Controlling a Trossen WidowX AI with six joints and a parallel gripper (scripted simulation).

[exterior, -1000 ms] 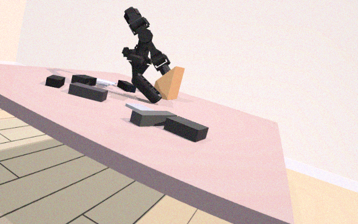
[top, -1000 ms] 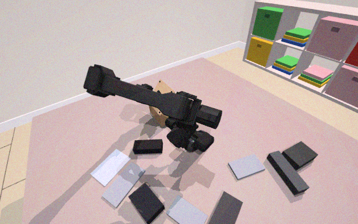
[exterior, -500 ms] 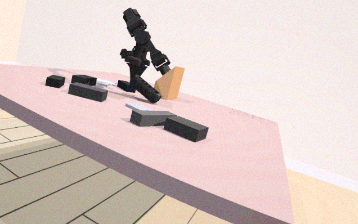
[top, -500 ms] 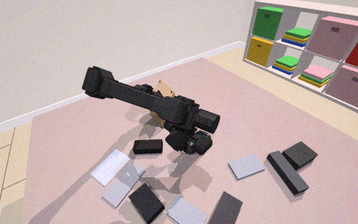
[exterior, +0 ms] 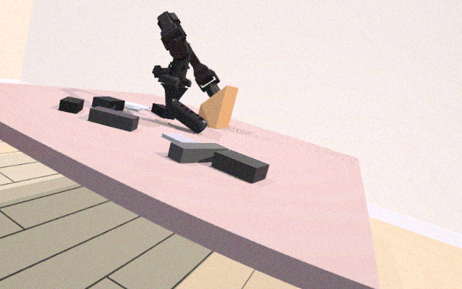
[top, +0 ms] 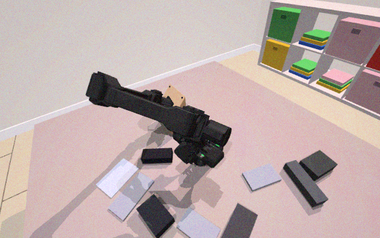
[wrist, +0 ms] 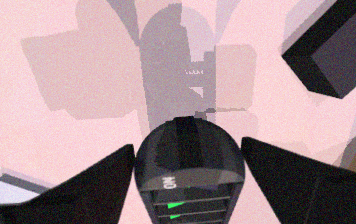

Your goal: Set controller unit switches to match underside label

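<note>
The dark module is 13 cm behind my gripper tip, 12 cm to the right of it and 5 cm below it.
</note>
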